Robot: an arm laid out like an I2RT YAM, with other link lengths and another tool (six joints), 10 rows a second.
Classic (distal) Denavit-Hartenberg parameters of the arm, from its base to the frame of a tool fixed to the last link. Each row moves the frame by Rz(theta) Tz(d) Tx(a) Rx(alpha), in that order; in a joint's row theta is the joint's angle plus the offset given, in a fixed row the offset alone. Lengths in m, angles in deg.
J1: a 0.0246; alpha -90; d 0.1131; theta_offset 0
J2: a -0.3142; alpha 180; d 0; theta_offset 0
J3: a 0.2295; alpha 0; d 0; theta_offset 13.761
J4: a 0.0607; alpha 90; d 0.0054; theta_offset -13.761
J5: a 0; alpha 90; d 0.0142; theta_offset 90
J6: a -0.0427; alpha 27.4; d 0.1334; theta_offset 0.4
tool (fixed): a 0; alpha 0; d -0.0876; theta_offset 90
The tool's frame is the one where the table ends.
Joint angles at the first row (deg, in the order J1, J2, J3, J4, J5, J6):
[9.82 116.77 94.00 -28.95 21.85 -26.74]
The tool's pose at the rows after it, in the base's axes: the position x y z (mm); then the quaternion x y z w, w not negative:
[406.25 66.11 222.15 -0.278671 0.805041 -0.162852 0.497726]
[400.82 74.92 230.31 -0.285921 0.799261 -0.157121 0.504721]
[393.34 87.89 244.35 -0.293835 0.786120 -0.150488 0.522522]
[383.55 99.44 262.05 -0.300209 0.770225 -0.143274 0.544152]
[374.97 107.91 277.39 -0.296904 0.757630 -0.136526 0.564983]
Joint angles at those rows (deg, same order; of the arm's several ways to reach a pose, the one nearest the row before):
[10.28 116.53 94.00 -29.23 22.09 -26.79]
[11.62 115.28 94.00 -29.82 22.02 -26.70]
[13.63 113.17 94.00 -29.91 22.09 -26.55]
[15.57 110.45 94.00 -30.00 22.06 -26.48]
[16.99 108.07 94.00 -29.98 22.02 -25.65]

